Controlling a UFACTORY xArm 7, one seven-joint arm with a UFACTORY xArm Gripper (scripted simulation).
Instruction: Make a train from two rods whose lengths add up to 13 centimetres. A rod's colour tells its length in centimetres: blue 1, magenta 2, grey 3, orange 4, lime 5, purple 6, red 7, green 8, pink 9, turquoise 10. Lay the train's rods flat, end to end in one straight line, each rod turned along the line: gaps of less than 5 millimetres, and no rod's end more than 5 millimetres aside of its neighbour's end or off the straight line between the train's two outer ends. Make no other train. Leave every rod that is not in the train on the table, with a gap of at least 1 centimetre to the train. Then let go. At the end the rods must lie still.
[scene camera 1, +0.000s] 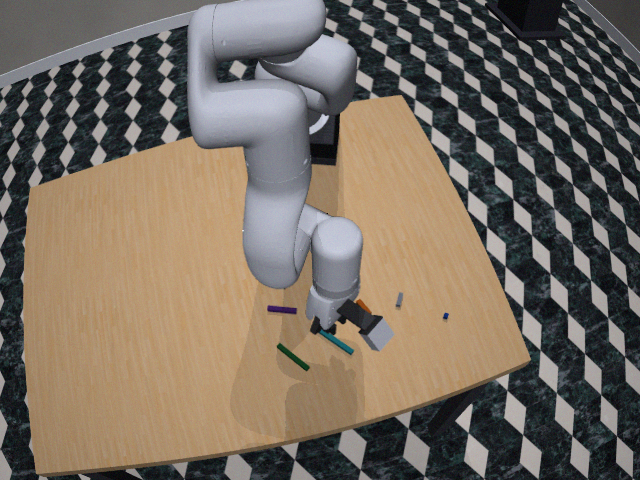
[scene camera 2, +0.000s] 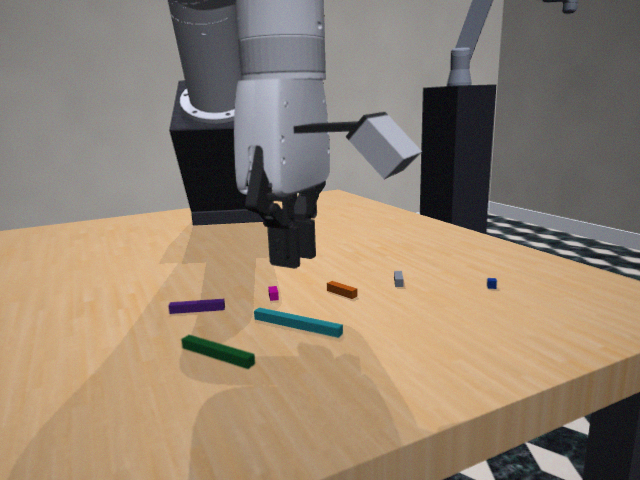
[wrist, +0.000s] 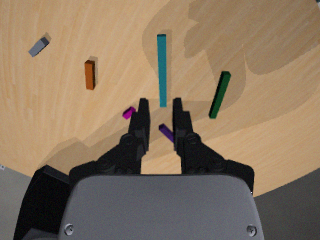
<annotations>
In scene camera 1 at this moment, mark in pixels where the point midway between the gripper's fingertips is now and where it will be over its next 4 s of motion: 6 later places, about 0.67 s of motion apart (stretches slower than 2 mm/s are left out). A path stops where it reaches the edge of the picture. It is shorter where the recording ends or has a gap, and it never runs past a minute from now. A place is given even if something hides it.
The gripper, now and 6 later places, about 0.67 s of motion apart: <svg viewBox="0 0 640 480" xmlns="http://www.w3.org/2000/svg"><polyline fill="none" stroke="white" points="333,324 333,327 333,333 332,336 332,337 332,339 333,336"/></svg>
</annotations>
